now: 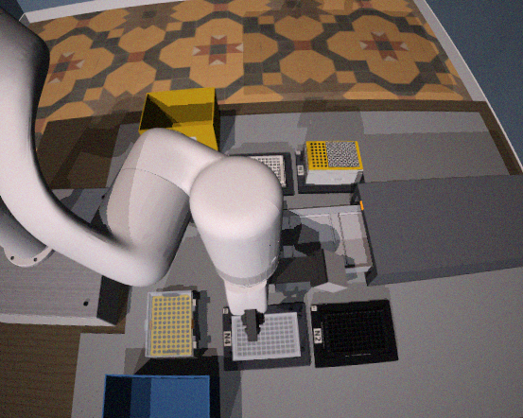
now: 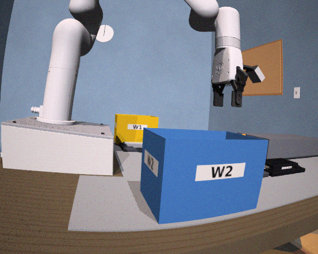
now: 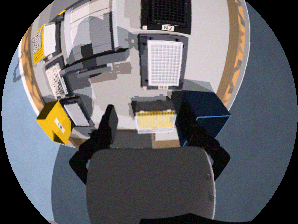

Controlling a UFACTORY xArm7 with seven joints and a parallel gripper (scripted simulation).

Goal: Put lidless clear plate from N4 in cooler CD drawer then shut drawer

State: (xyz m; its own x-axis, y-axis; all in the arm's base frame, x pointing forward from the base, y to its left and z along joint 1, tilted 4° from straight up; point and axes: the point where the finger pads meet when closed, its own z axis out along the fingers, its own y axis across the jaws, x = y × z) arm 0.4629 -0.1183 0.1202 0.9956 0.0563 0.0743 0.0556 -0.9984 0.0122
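The clear plate is 2 cm ahead of my hand, 5 cm to the right of it and 17 cm below it. Round my hand: blue bin W2 (15 cm behind, 19 cm to the right, 15 cm below); cooler drawer (16 cm ahead, 15 cm to the left, 16 cm below); black plate (19 cm ahead, 4 cm to the right, 17 cm below).
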